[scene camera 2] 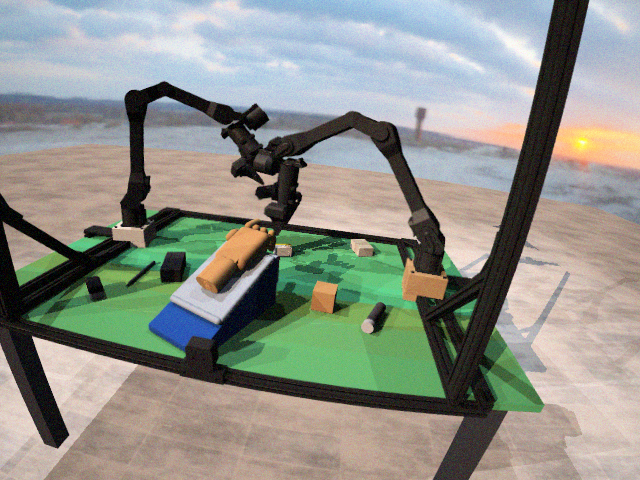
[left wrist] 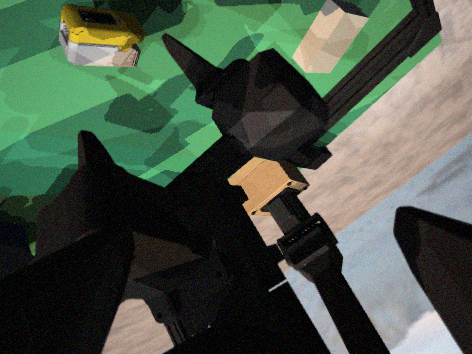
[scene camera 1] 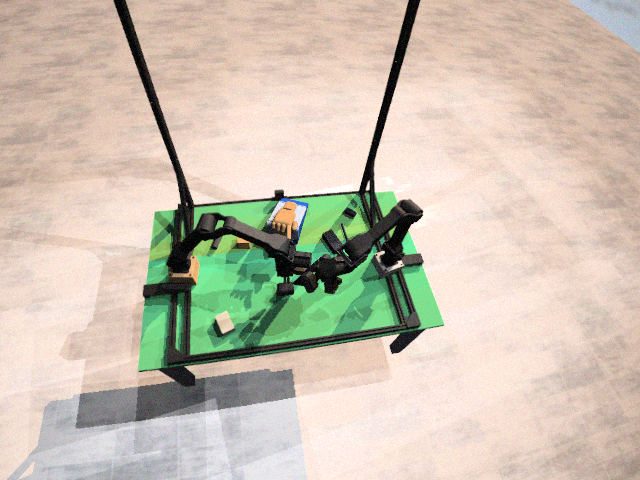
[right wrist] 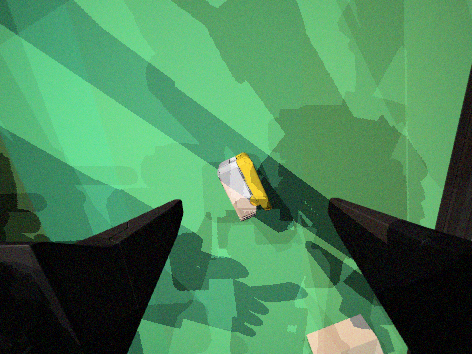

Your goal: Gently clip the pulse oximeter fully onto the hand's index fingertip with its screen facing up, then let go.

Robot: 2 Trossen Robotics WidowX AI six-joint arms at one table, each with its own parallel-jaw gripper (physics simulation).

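Frame: origin at the left arm's base, x ahead, y left, z up, level; centimetres.
Seen in the pictures: left gripper, fingertip midpoint: (scene camera 2: 275,177) (left wrist: 264,227) (scene camera 1: 299,277); right gripper, fingertip midpoint: (scene camera 2: 281,229) (left wrist: 123,88) (scene camera 1: 286,282) (right wrist: 255,205); left arm's base, link origin: (scene camera 2: 134,223) (scene camera 1: 388,259); right arm's base, link origin: (scene camera 2: 426,268) (left wrist: 280,199) (scene camera 1: 181,266).
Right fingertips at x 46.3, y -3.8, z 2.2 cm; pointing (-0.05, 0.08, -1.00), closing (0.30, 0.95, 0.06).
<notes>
Offsets run from my right fingertips to a thing's top centre.
The pulse oximeter @[dx +0.9, dy -0.4, dz -4.9 cm] (scene camera 2: 283,250) (left wrist: 100,37) (right wrist: 243,187), yellow and white-grey, lies on the green table; its dark screen shows in the left wrist view. It cannot be made out in scene camera 1. The orange hand (scene camera 1: 285,214) (scene camera 2: 237,253) rests on a sloped blue-and-white support (scene camera 1: 303,210) (scene camera 2: 248,304); its index fingertip is partly hidden in scene camera 2. My right gripper (scene camera 1: 285,289) (left wrist: 123,88) (right wrist: 255,205) is open, pointing down above the oximeter, with nothing between its fingers. My left gripper (scene camera 1: 320,283) is open and empty, raised close beside the right gripper.
A cream block @[dx +27.3, dy +5.4, dz -5.1 cm] (scene camera 1: 224,322) (scene camera 2: 361,247) (left wrist: 330,37) (right wrist: 347,337), an orange block @[dx +10.2, dy -28.6, dz -3.1 cm] (scene camera 2: 324,297) and a dark cylinder @[dx +20.8, dy -34.6, dz -5.3 cm] (scene camera 2: 373,317) lie on the table. A black box @[dx -28.0, dy -15.4, dz -4.6 cm] (scene camera 2: 173,267), a pen @[dx -36.0, dy -18.1, dz -7.2 cm] (scene camera 2: 140,273) and a small black object @[dx -43.1, dy -28.2, dz -4.8 cm] (scene camera 2: 95,288) lie left of the support in scene camera 2.
</notes>
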